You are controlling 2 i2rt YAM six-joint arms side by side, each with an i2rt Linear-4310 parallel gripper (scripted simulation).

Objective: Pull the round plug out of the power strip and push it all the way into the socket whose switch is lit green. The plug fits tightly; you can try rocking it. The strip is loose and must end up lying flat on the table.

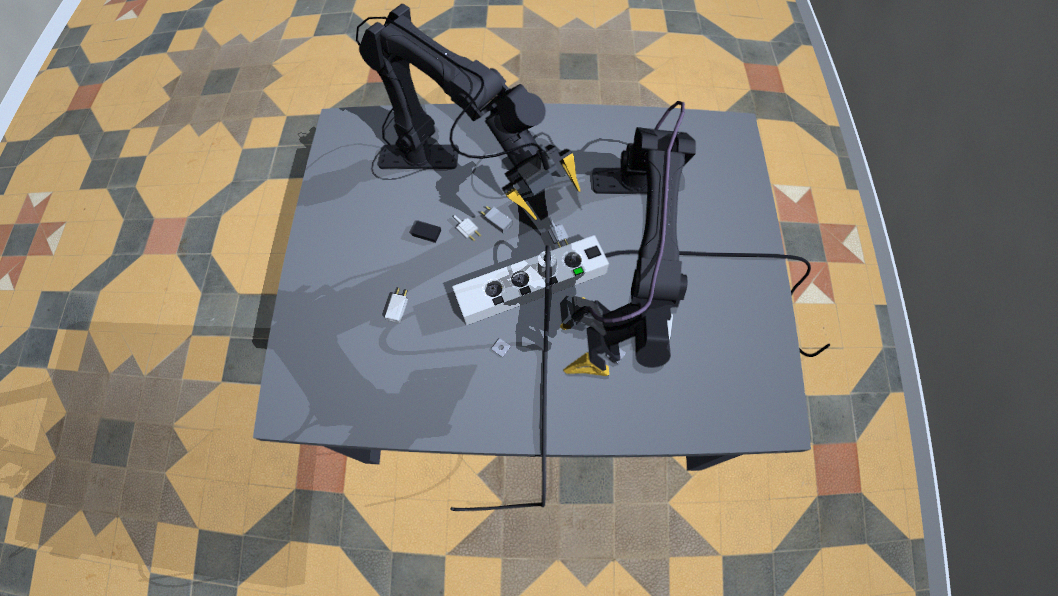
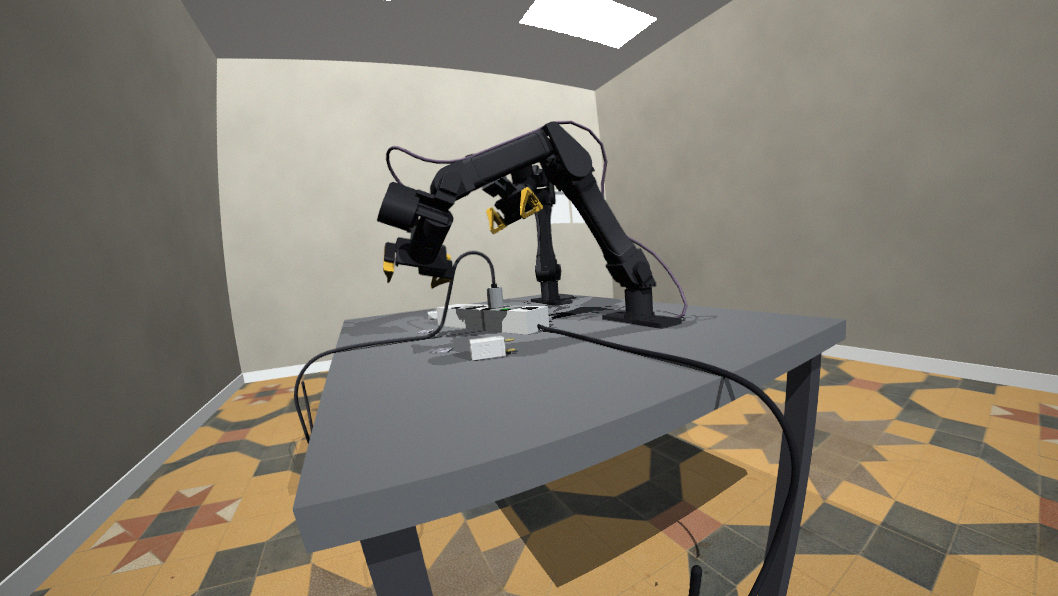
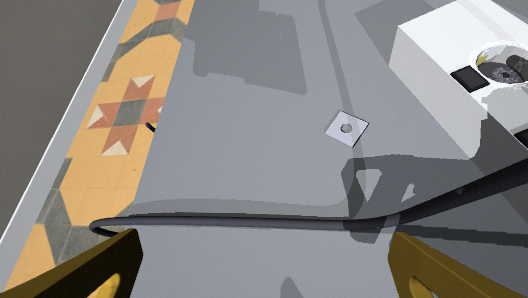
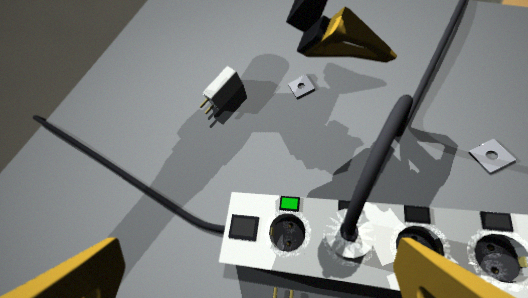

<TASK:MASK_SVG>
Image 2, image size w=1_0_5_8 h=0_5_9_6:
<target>my left gripper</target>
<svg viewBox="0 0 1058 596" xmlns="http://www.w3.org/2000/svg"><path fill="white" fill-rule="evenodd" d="M417 216L414 228L411 228L410 239L398 237L396 243L385 243L383 271L387 277L387 283L389 283L394 273L394 261L397 267L398 265L419 267L420 275L433 277L431 281L431 289L441 284L452 281L454 277L451 256L446 252L446 246L442 245L444 241L437 246L431 246L418 238L415 230L419 220L419 216Z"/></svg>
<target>my right gripper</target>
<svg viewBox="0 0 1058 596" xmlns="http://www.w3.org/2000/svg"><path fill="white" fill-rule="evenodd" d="M529 186L526 187L524 184L515 186L508 180L506 191L499 195L501 199L494 204L497 210L504 214L504 219L492 207L486 211L492 234L499 232L521 218L525 219L543 209L539 198Z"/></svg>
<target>white adapter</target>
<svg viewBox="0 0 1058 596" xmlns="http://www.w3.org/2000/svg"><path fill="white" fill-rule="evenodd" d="M514 338L504 339L503 336L469 340L472 361L506 357L506 352L515 351L515 349L505 350L505 342L514 341Z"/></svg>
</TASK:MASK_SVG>
